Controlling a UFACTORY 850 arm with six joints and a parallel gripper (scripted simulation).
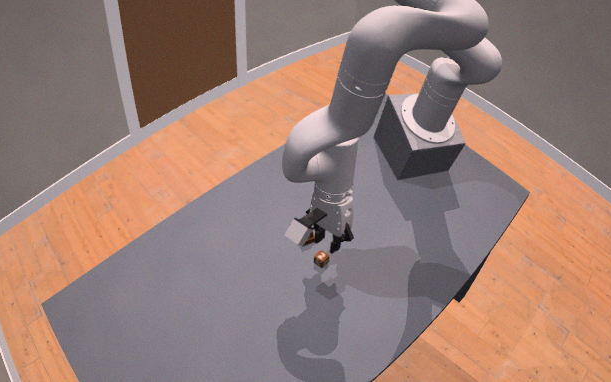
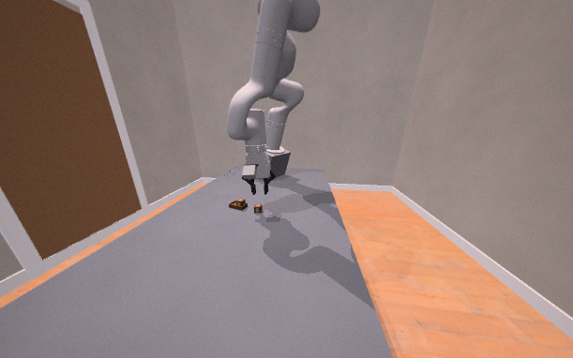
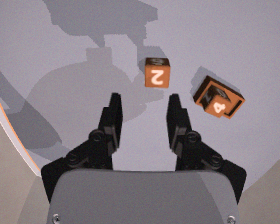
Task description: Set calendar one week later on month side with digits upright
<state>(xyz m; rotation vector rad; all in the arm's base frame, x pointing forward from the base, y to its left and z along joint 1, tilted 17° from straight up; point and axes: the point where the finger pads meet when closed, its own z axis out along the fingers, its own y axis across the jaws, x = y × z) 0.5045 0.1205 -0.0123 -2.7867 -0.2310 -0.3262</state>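
My hand is 1 cm short of the number cube, 1 cm to the left of it and 9 cm above it. From my hand the other things lie so: brown wooden calendar tray (1 cm behind, 12 cm to the right, 9 cm below).
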